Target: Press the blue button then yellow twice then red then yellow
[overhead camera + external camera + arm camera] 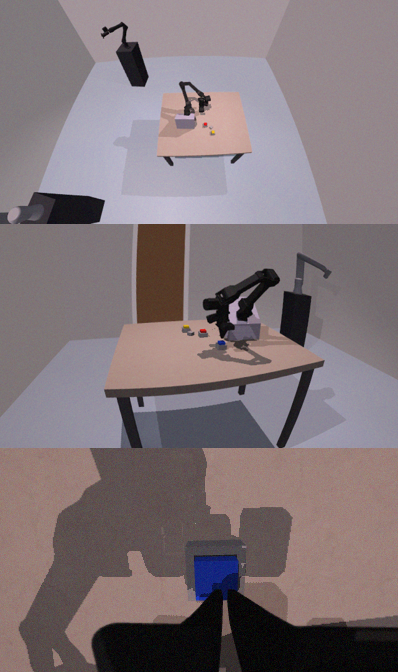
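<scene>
Now: the blue button 2 cm below my gripper tip. Round my gripper tip: yellow button 30 cm to the right, 16 cm ahead, 2 cm below; red button 20 cm to the right, 7 cm ahead, 2 cm below; small grey block 22 cm to the right, 14 cm ahead, 5 cm below.
</scene>
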